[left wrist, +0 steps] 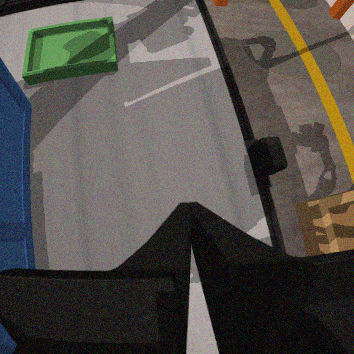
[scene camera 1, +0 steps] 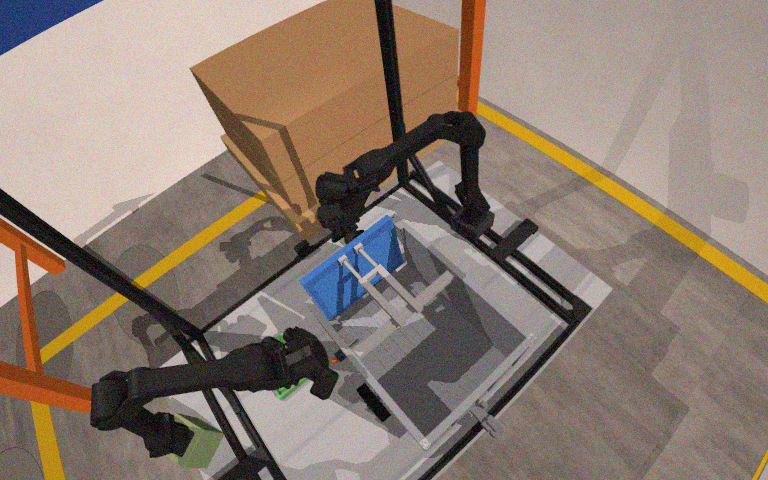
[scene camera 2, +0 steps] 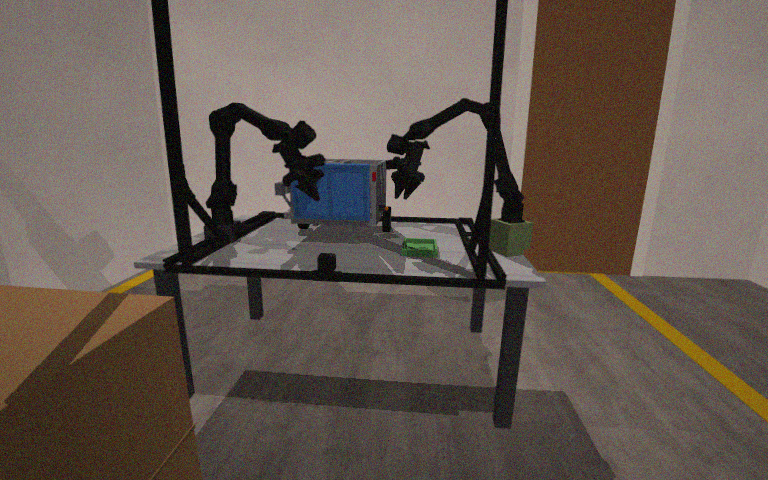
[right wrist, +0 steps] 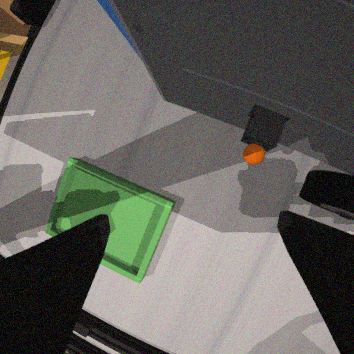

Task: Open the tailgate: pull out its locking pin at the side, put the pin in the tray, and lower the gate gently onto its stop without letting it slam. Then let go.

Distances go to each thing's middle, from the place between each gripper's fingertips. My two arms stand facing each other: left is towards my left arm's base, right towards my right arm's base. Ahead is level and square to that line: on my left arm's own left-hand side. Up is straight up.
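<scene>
From my left hand, the grey truck bed (scene camera 1: 432, 343) is 350 mm ahead, 10 mm to the right and 40 mm below.
Measured from my right hand, the grey truck bed is now 130 mm ahead, 230 mm to the left and 20 mm below. Going by its middle, the grey truck bed is nearer to my right hand than to my left hand.
</scene>
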